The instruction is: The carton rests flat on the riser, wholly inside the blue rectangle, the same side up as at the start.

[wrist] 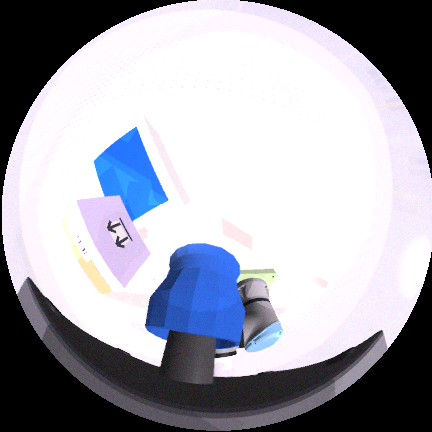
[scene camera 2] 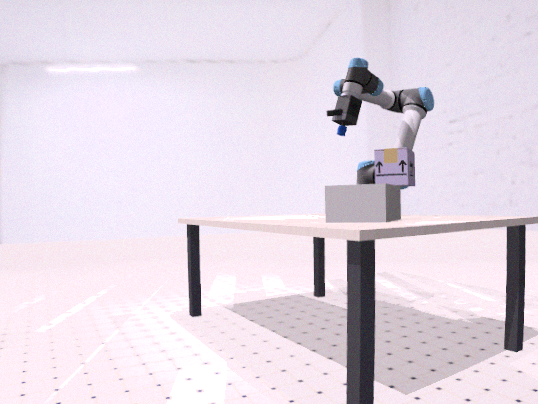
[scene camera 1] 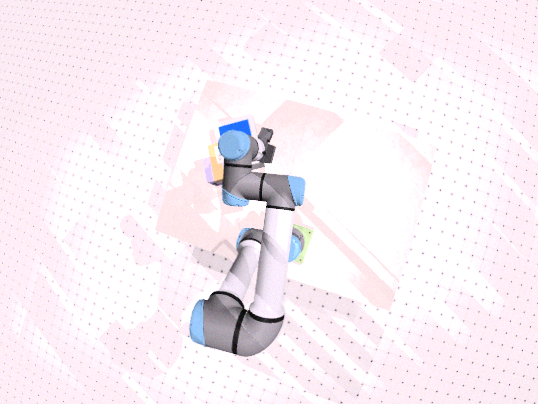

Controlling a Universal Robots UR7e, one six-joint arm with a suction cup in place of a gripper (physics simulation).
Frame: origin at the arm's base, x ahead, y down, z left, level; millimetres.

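Seen in the pictures: hand, tool point: [wrist: 203, 271] [scene camera 2: 340, 134]; arm's base, link origin: [wrist: 248, 291].
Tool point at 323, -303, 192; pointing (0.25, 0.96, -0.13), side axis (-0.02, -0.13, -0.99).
Observation:
Offsets run from my tool point to a thing's top centre, as dx, dy, dz. Level surfaces: height alone.
The lilac carton {-73, +84, +212} [scene camera 1: 216, 167] [scene camera 2: 394, 169] [wrist: 112, 237] has a yellow tape strip and stands upright, its black arrows pointing up in scene camera 2. Its bottom is level with the top of the grey riser {+65, +211, +192} [scene camera 2: 355, 204], and it reaches out past the riser's right side there. The blue rectangle {+65, +211, +192} [scene camera 1: 235, 126] [wrist: 131, 172] is mostly uncovered in the wrist view, with the carton over one edge of it. My suction cup [scene camera 2: 341, 132] [wrist: 204, 257] is open, holds nothing and hangs in the air above the riser's height, apart from the carton. The arm hides part of the carton in scene camera 1.
The riser stands on the pale table {dy +335} [scene camera 2: 270, 225], near its corner in scene camera 2. The arm's green base plate [scene camera 1: 306, 245] [wrist: 265, 273] is on the table. The forearm [scene camera 1: 274, 260] passes over the base area in scene camera 1.

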